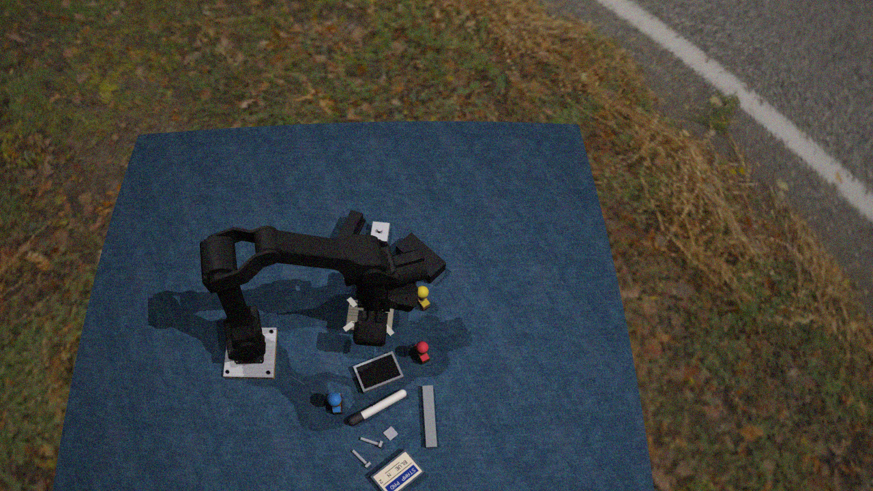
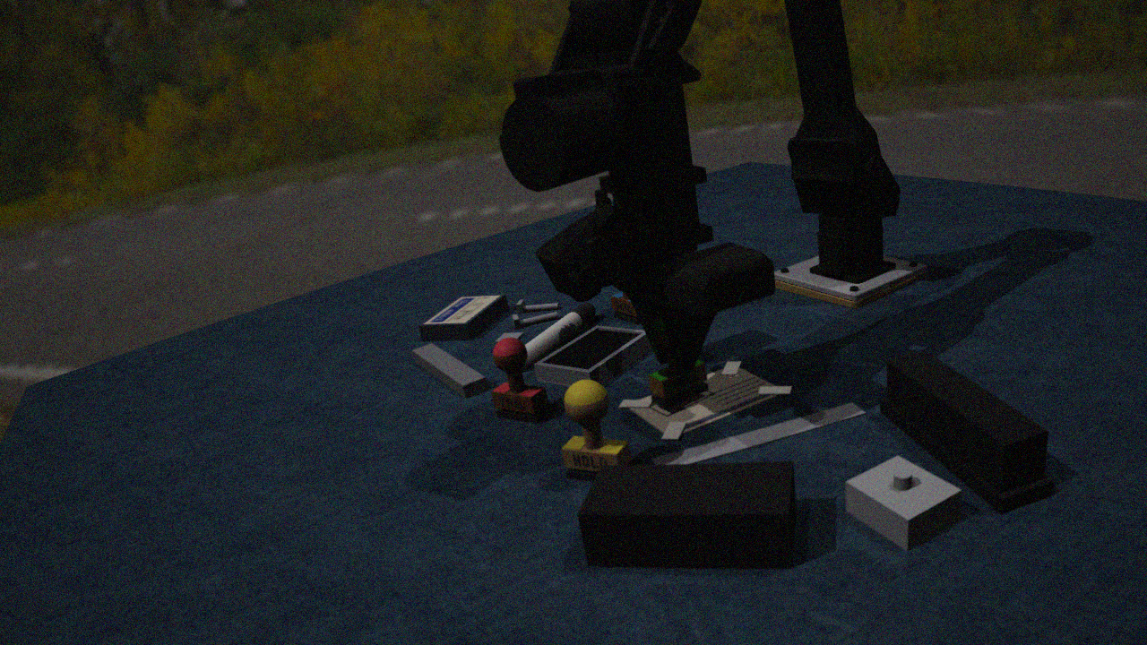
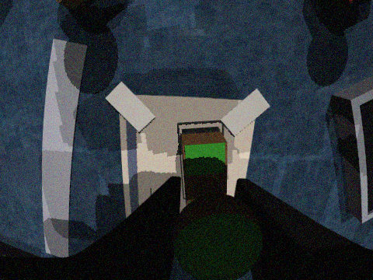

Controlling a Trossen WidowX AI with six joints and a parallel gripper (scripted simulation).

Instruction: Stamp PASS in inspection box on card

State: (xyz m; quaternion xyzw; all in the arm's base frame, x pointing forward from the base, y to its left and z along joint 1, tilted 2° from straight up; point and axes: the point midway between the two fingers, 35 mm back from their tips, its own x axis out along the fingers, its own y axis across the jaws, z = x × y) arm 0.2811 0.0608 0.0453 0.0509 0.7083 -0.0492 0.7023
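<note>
Right now the green-knobbed stamp is right at my gripper tip. From my gripper tip the other things lie so: yellow stamp 10 cm ahead, 4 cm to the left, 1 cm below; grey strip 9 cm to the left, 3 cm below; white card 2 cm behind, 1 cm to the left, 3 cm below.
</note>
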